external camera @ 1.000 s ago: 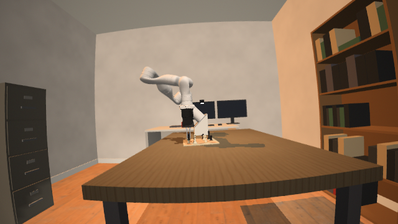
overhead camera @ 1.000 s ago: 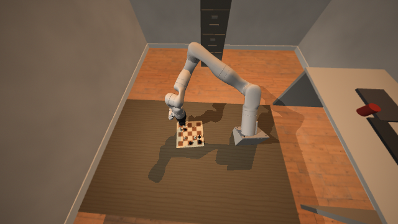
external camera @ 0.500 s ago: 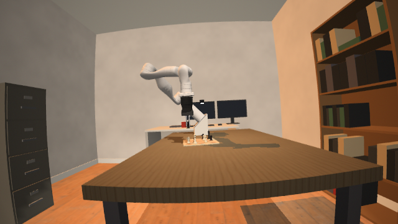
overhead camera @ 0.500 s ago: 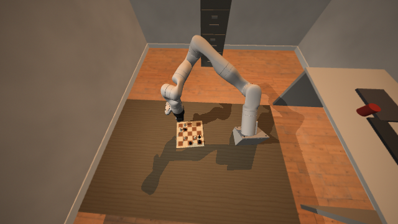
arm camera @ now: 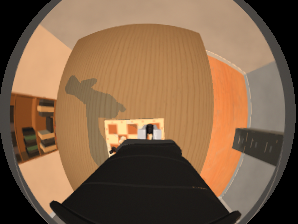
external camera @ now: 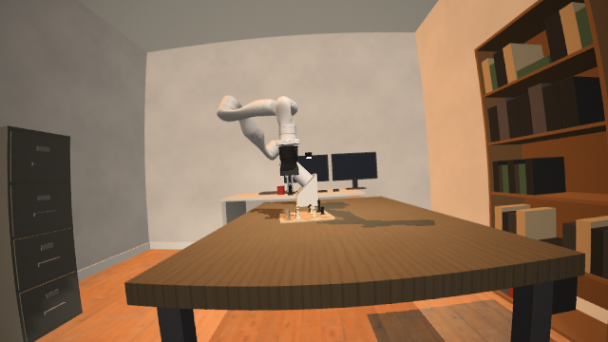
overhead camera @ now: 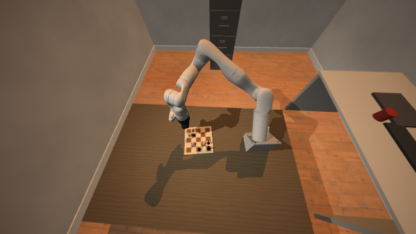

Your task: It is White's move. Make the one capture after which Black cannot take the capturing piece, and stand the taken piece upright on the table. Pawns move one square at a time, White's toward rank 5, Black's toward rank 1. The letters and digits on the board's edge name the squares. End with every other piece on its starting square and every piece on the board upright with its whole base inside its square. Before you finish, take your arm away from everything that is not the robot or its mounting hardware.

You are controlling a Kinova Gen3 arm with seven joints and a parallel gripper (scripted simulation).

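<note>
The small chessboard lies 130 mm below my hand, 100 mm behind it and 60 mm to the left of it. The rest, counted from my hand: black chess piece 10 mm below.
</note>
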